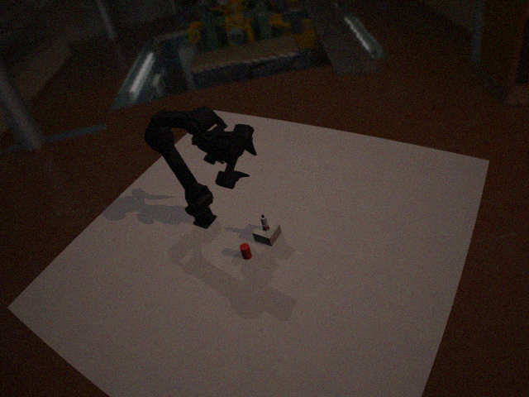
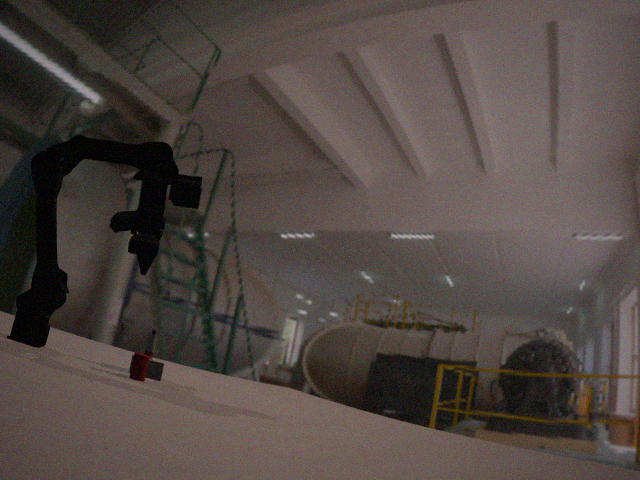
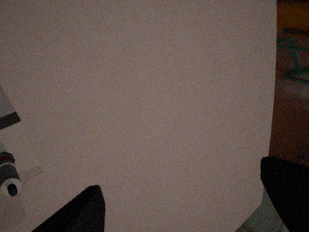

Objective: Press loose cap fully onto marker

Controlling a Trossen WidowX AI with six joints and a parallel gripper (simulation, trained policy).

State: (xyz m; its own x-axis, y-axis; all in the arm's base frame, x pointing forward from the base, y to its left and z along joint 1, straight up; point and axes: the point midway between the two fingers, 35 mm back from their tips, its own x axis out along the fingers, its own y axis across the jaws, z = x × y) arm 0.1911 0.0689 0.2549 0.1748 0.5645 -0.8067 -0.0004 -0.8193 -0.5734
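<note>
The red cap lies 30 mm ahead of my gripper tip, 170 mm to the right of it and 200 mm below it. The rest, counted from my gripper tip: pale holder block (50 mm ahead, 70 mm to the right, 210 mm below).
</note>
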